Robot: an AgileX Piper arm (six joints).
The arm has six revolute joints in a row. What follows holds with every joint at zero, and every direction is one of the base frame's. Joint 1 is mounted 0.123 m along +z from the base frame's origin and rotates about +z. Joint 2 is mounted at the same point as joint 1 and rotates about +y. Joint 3 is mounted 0.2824 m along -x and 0.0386 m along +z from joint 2 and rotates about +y. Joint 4 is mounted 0.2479 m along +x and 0.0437 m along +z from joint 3 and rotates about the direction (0.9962, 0, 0.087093). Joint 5 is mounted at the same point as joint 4 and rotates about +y. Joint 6 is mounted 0.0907 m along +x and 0.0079 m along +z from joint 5 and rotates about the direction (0.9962, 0, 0.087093). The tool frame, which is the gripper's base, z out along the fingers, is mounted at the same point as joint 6; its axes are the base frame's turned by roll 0, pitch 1.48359 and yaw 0 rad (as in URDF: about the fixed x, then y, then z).
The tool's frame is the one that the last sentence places.
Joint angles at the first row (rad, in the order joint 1, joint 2, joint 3, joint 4, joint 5, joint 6):
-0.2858, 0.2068, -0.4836, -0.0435, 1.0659, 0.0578
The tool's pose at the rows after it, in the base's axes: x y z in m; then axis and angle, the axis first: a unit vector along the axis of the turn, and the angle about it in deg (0 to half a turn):
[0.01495, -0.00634, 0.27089, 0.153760, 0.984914, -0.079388, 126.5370]
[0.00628, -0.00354, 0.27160, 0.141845, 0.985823, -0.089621, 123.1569]
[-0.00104, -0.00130, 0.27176, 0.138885, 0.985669, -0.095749, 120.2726]
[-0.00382, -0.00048, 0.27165, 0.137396, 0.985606, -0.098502, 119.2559]
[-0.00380, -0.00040, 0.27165, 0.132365, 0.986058, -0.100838, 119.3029]
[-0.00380, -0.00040, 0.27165, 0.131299, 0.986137, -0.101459, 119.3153]
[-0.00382, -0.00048, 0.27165, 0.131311, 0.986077, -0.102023, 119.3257]
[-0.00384, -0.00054, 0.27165, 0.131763, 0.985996, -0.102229, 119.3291]
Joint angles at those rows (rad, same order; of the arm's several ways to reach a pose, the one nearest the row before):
-0.2859, 0.1284, -0.4816, -0.0234, 1.0659, 0.0246
-0.2859, 0.0670, -0.4816, -0.0204, 1.0659, -0.0001
-0.2858, 0.0155, -0.4816, -0.0193, 1.0659, -0.0064
-0.2859, -0.0037, -0.4816, -0.0193, 1.0668, -0.0096
-0.2858, -0.0037, -0.4816, -0.0183, 1.0668, -0.0197
-0.2858, -0.0037, -0.4816, -0.0183, 1.0668, -0.0218
-0.2858, -0.0037, -0.4816, -0.0193, 1.0668, -0.0218
-0.2858, -0.0037, -0.4816, -0.0201, 1.0668, -0.0209

